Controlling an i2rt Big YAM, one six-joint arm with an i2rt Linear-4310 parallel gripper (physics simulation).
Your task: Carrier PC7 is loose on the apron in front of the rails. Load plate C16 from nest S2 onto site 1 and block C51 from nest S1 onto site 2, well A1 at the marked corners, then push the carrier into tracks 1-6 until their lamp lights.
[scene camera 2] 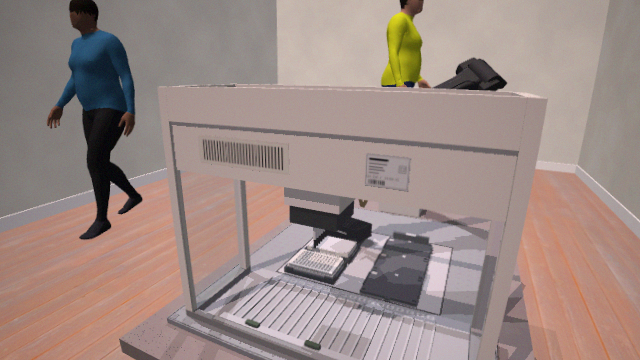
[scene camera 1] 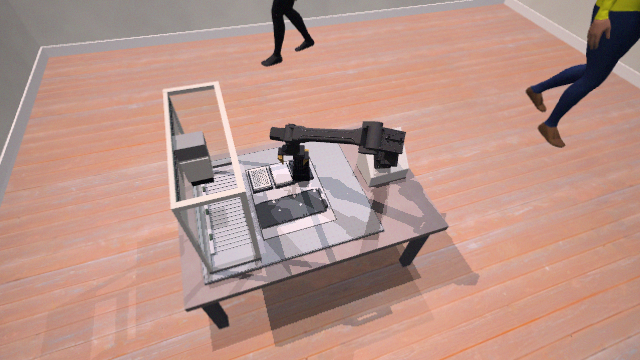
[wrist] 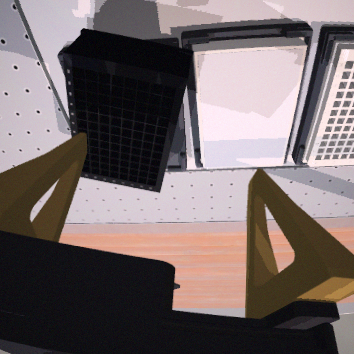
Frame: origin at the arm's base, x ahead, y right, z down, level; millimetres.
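Where they show: gripper, fingertip midpoint: [scene camera 1: 293,164] [wrist: 172,158]; arm's base at its link origin: [scene camera 1: 381,156].
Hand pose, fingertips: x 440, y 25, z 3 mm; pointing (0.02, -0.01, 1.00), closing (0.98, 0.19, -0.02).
Things, the pixels of their top centre, and the offset from my fingertips.
- tall black gridded block at its top centre: [wrist: 120,138] [scene camera 2: 348,221] [scene camera 1: 301,165] dx -44, dy +35, dz +57 mm
- smooth white plate at its top centre: [wrist: 246,117] [scene camera 2: 332,243] [scene camera 1: 281,172] dx +60, dy +33, dz +90 mm
- dark flat carrier at its top centre: [scene camera 2: 401,258] [scene camera 1: 291,204] dx +39, dy -171, dz +86 mm
My gripper [scene camera 1: 294,157] [wrist: 172,158] is open, above the row of nests. In the wrist view a tall black gridded block [wrist: 122,110] [scene camera 1: 301,171] [scene camera 2: 356,229] lies beyond the left fingertip, turned slightly against its nest. Beside it a smooth white plate [wrist: 247,90] [scene camera 1: 281,174] [scene camera 2: 337,246] sits in the middle nest. A white plate with a grid of wells [wrist: 340,110] [scene camera 1: 260,178] [scene camera 2: 316,263] sits in the nest nearest the rails. Nest and plate codes are not readable. The dark flat carrier [scene camera 1: 290,207] [scene camera 2: 400,270] lies on the apron beside the nests, its sites uncovered.
The ribbed rails [scene camera 1: 227,220] [scene camera 2: 280,300] lie inside a tall pale frame [scene camera 1: 231,145] [scene camera 2: 340,112], with small dark green pieces at their far end. A grey box-shaped head [scene camera 1: 192,150] [scene camera 2: 320,215] hangs inside the frame above the rails. Two people are in the room, away from the table.
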